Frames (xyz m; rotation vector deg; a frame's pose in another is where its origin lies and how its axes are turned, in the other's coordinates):
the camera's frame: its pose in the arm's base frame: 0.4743 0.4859 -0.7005 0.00 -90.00 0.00
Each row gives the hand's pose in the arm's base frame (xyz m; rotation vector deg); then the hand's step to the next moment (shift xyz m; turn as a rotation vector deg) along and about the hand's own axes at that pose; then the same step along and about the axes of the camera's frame.
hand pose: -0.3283 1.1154 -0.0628 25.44 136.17 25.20
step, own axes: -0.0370 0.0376 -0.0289 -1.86 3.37 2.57
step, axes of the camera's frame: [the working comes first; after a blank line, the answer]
step, axes of the arm's base frame: 0.0146 0.0120 0.0571 3.72 2.69 0.60

0.0571 0.0120 -0.0146 0.60 2.69 -3.72
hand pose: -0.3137 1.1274 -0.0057 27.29 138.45 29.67
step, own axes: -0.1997 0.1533 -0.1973 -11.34 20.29 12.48
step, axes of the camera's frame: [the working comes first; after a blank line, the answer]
step, axes of the arm's base frame: 0.0563 -0.0069 0.3148 20.59 15.41 5.91

0.3148 -0.0069 -0.0563 5.91 15.41 -20.59
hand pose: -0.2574 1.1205 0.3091 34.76 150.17 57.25
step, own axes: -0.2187 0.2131 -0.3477 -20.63 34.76 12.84
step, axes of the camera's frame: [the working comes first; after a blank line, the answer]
step, axes of the arm's base frame: 0.1169 -0.1570 0.4193 32.99 20.98 16.44

0.4193 -0.1570 -0.1169 16.44 20.98 -32.99
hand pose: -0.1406 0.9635 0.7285 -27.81 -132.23 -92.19
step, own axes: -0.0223 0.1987 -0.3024 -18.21 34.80 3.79
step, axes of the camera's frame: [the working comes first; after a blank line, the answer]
step, axes of the arm's base frame: 0.1176 -0.2231 0.2604 31.20 12.74 20.53

0.2604 -0.2231 -0.1176 20.53 12.74 -31.20
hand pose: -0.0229 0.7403 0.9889 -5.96 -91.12 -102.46
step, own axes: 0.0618 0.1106 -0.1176 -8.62 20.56 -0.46
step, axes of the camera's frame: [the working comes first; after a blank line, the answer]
step, axes of the arm's base frame: 0.0628 -0.1294 0.0958 17.93 4.15 12.59

0.0958 -0.1294 -0.0628 12.59 4.15 -17.93
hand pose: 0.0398 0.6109 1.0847 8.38 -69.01 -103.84
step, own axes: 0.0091 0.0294 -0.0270 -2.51 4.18 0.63
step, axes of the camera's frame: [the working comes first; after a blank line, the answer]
step, axes of the arm's base frame: 0.0277 -0.0275 0.0123 3.68 1.89 2.65

0.0123 -0.0275 -0.0277 2.65 1.89 -3.68
